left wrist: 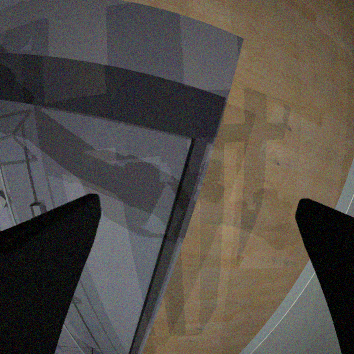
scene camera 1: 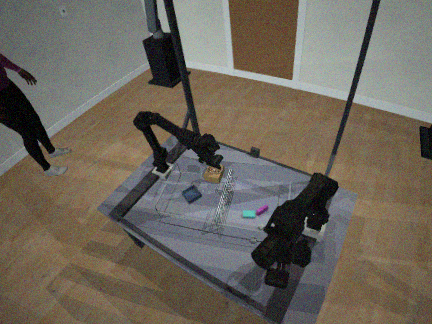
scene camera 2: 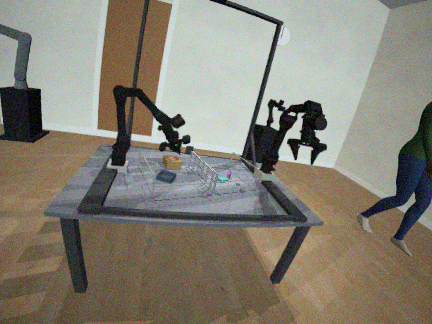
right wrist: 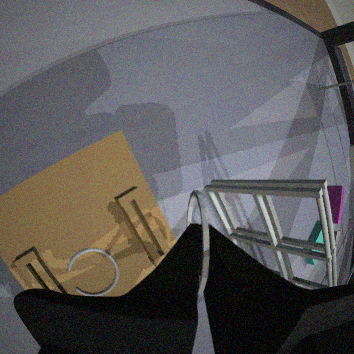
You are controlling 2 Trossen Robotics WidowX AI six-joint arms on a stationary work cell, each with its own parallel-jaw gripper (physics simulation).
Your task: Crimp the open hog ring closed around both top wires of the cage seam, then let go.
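Pixels of known places: left gripper, between the fingertips: point(left wrist: 203, 207) point(scene camera 1: 279, 271) point(scene camera 2: 303, 162); right gripper, between the fingertips: point(scene camera 1: 220, 168) point(scene camera 2: 180, 154) point(right wrist: 198, 232); left arm's base, origin of its link: point(scene camera 1: 314, 223) point(scene camera 2: 265, 171); right arm's base, origin of its link: point(scene camera 1: 162, 168) point(scene camera 2: 117, 163).
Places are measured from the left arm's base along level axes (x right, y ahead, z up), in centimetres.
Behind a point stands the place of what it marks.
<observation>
The paired top wires of the cage seam point(right wrist: 270, 186) @[z 0.8, x 12.7, y 47.6 cm] run to the right in the right wrist view; the upright mesh panels of the seam also show in scene camera 1 point(scene camera 1: 226, 200) @[z -1.0, x -3.2, y 43.4 cm] and scene camera 2 point(scene camera 2: 202, 172) @[z -1.9, x -3.1, y 43.8 cm]. My right gripper point(right wrist: 198, 232) @[z 1.5, x 13.1, y 54.0 cm] point(scene camera 1: 218, 165) @[z 1.5, x 13.1, y 54.0 cm] point(scene camera 2: 172, 150) is shut on a thin grey open hog ring point(right wrist: 205, 240) @[z 3.7, x 13.8, y 55.0 cm], which loops up past the fingertips. In the right wrist view the ring appears just left of the wires' near end, not around them; its lower end is partly hidden. My left gripper point(left wrist: 203, 207) @[z 21.0, x -34.1, y 7.7 cm] point(scene camera 2: 304, 159) @[z 21.0, x -34.1, y 7.7 cm] is open and empty, far from the seam.
An orange block point(right wrist: 115, 160) @[z -1.5, x 17.1, y 55.5 cm] point(scene camera 1: 213, 175) @[z -1.6, x 9.5, y 56.9 cm] point(scene camera 2: 172, 162) @[z -2.0, x 8.1, y 59.0 cm] with slots lies under the right gripper, with another open ring point(right wrist: 117, 272) @[z -1.3, x 11.7, y 57.7 cm] on it. A dark blue tray point(scene camera 1: 191, 194) @[z -5.7, x -4.0, y 64.0 cm] point(scene camera 2: 166, 176) @[z -5.8, x -2.6, y 63.2 cm], a teal block point(scene camera 1: 248, 214) @[z -4.5, x -4.4, y 30.6 cm] point(scene camera 2: 223, 179) @[z -4.6, x -5.1, y 31.2 cm] and a purple piece point(scene camera 1: 262, 210) @[z -3.2, x -0.4, y 24.9 cm] point(right wrist: 336, 202) @[z -3.2, x 1.0, y 25.8 cm] lie nearby.
</observation>
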